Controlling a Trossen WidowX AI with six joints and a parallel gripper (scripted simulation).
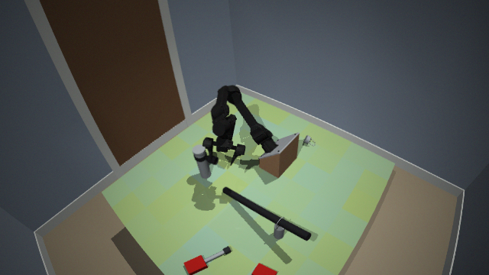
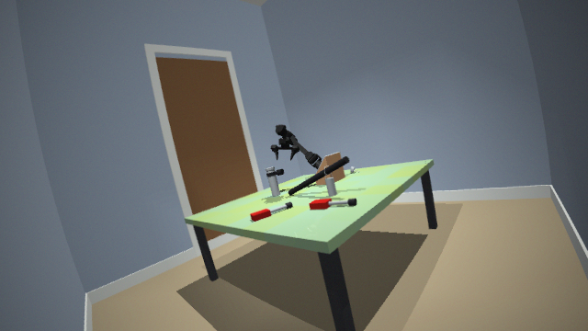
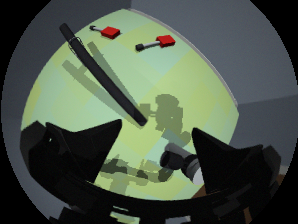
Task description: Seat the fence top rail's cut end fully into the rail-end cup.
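The rail-end cup lies 12 cm to the right of my gripper tip, 8 cm below it and 2 cm behind it. Round my gripper tip: small grey fitting: 60 cm behind, 22 cm below, 8 cm to the left; short grey post: 36 cm to the left, 13 cm below, 1 cm behind.
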